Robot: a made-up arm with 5 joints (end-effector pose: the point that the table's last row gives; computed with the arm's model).
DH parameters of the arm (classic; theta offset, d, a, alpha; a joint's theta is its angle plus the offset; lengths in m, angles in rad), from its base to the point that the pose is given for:
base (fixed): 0 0 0 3.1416
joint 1: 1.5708 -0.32 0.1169 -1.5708
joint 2: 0 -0.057 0.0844 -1.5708
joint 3: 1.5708 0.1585 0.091 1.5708
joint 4: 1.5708 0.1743 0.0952 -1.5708
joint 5: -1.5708 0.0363 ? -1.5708
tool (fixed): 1.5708 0.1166 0 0
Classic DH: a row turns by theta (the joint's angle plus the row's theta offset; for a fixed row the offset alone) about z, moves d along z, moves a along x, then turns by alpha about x.
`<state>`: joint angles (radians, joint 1 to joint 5).
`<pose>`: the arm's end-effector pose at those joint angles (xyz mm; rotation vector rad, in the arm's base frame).
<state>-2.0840 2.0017 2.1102 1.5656 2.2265</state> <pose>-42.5 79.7 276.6 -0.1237 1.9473 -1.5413</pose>
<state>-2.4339 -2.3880 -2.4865 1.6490 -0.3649</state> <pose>208.1 231.5 355.5 -0.7969 0.4803 1.0713</pose>
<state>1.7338 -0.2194 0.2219 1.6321 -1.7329</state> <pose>-507.8 -77.7 359.1 0.0751 -1.7704 0.2697</pose>
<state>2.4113 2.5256 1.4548 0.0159 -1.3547</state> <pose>-208.0 -299.0 149.7 1.3641 1.8910 -2.0926</pose>
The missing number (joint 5, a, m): 0.0236
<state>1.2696 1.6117 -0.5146 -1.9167 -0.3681</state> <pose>82.1 -173.2 747.7 0.1876 1.0626 -2.9044</pose>
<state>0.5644 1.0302 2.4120 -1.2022 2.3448</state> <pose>65.3 52.3 388.6 0.8050 0.6124 -2.2460</pose>
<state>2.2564 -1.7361 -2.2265 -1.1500 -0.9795</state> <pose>-85.8 448.7 206.8 -1.4405 0.4547 -0.2174</pose>
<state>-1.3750 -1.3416 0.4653 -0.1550 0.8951</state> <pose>511.7 78.0 268.3 0.6026 -0.0208 1.6802</pose>
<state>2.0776 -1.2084 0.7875 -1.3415 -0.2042</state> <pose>-511.5 -187.9 367.3 0.9681 -0.1413 -0.7103</pose>
